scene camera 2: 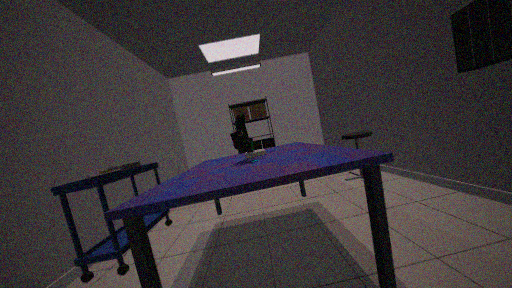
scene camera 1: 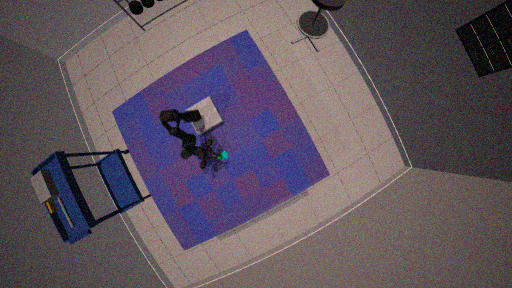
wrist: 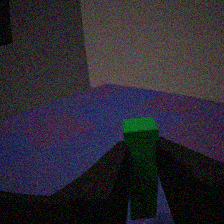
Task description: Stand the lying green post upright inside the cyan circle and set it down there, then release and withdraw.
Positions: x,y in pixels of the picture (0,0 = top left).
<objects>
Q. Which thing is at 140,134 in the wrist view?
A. A green post.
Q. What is the gripper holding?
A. A green post.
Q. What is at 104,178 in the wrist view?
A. The gripper.
</objects>
